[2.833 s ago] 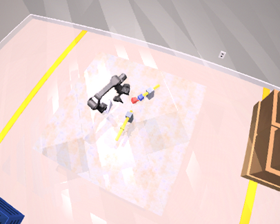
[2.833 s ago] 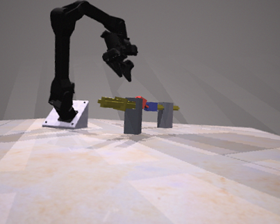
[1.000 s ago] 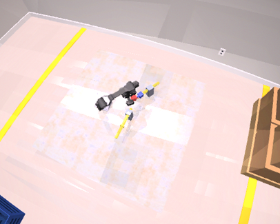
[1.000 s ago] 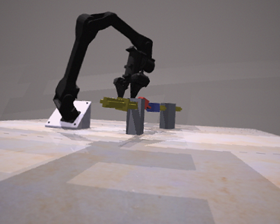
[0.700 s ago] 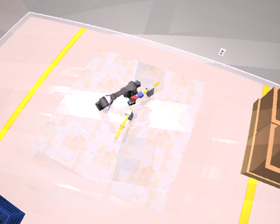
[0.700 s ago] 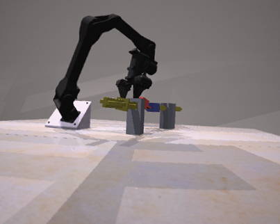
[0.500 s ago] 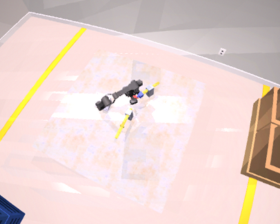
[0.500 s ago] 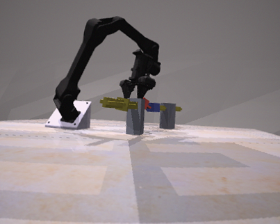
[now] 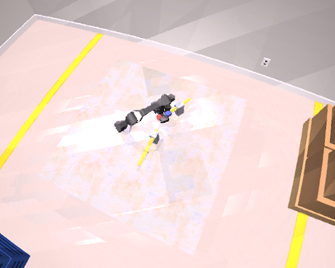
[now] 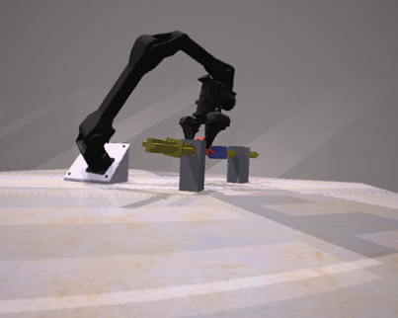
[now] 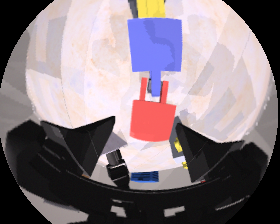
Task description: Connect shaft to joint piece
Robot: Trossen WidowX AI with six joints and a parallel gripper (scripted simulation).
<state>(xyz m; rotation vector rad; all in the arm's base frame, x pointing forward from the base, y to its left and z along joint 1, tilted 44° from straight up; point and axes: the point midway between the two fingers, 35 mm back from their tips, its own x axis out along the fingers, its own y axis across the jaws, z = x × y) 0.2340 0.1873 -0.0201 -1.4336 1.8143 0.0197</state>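
Right now the red joint piece is 10 mm ahead of my gripper tip and 20 mm to the left of it.
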